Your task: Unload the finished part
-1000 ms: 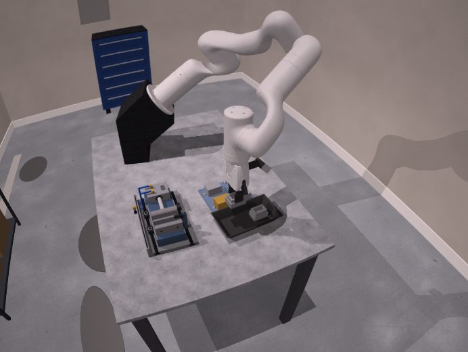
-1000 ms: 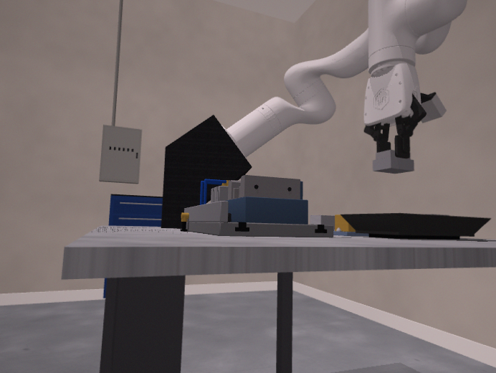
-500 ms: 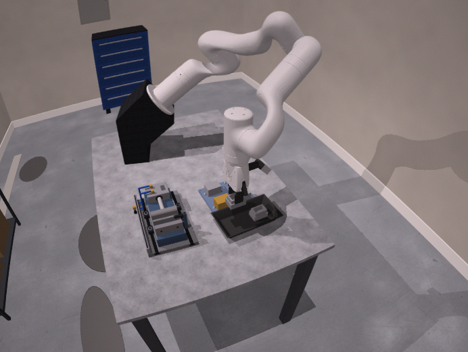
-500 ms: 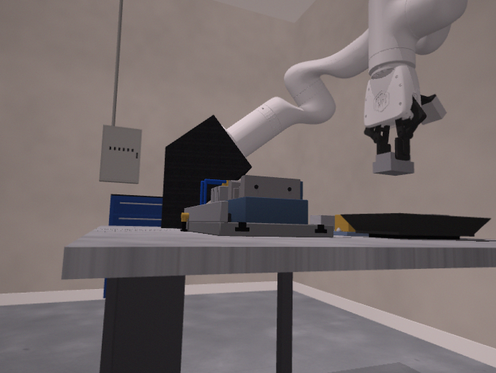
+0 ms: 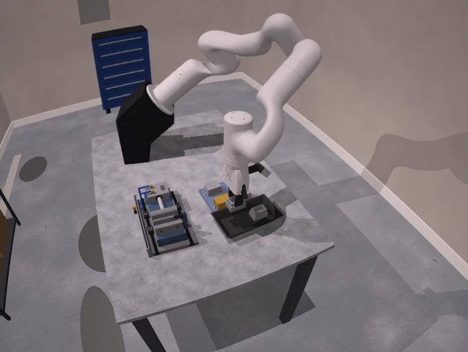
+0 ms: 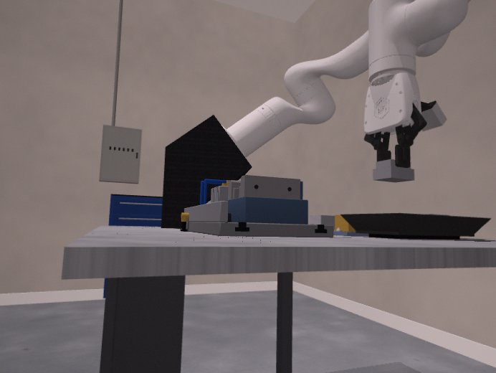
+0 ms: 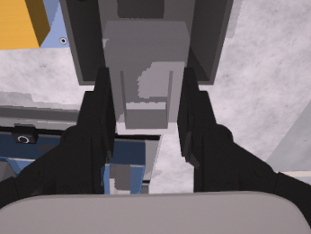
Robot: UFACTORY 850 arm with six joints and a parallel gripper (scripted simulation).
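My gripper is now 12 cm past the yellow block and 12 cm above it. The rest, counted from my hand: vise (24 cm to the right, 12 cm behind, 11 cm below).
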